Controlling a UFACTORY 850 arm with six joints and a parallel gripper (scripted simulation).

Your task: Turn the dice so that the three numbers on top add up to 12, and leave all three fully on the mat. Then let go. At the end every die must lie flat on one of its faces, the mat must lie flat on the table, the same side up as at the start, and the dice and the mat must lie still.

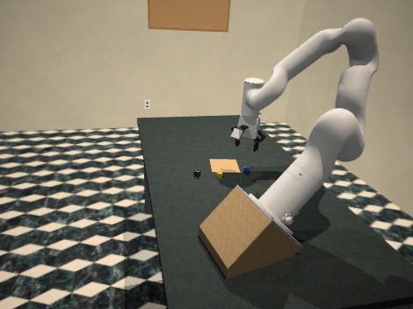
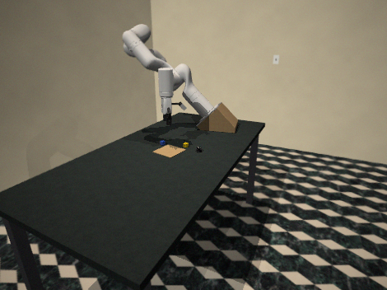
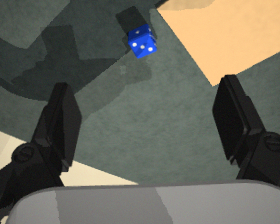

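My hand is 14 cm above the blue die, 3 cm to the left of it and 2 cm short of it. From my hand the other things lie so: tan mat: 15 cm below, 10 cm ahead, 5 cm to the left; then black die: 22 cm to the left, 14 cm below, 7 cm ahead; then yellow die: 14 cm below, 12 cm to the left, 2 cm ahead.
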